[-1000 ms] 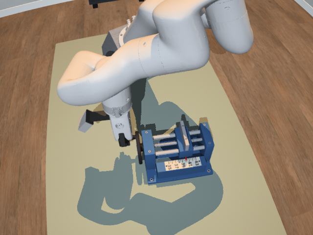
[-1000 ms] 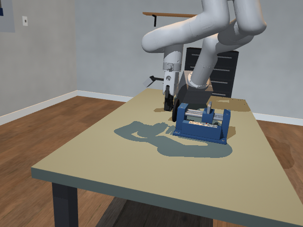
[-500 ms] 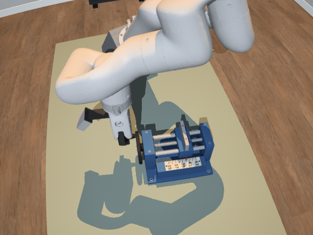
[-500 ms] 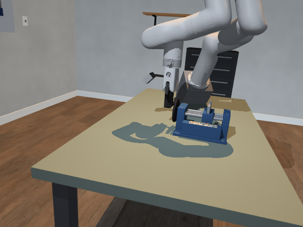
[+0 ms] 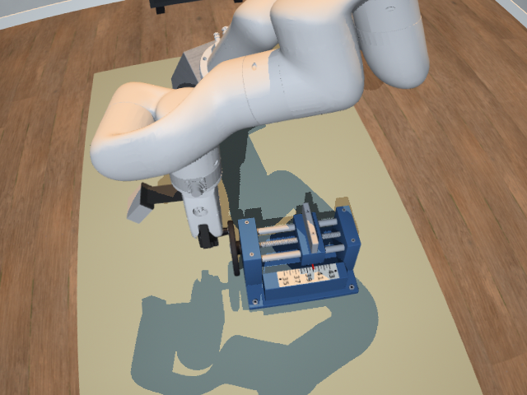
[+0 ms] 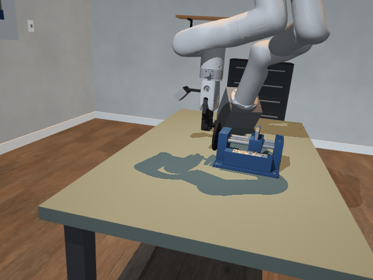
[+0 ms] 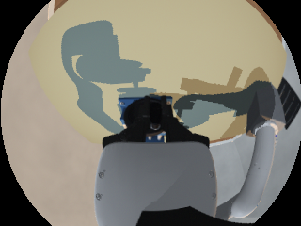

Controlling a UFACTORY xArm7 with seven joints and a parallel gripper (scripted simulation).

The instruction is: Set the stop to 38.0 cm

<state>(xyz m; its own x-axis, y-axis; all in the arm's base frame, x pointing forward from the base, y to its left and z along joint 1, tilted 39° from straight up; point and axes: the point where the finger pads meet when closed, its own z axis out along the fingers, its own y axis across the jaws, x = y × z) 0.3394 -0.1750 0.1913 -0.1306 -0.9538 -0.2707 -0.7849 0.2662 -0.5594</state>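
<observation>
Right now my hand is 20 mm to the right of the handwheel, 10 mm short of it and 10 mm above it. From my hand the other things lie so: stop plate (160 mm to the left, 50 mm ahead, 20 mm below).
</observation>
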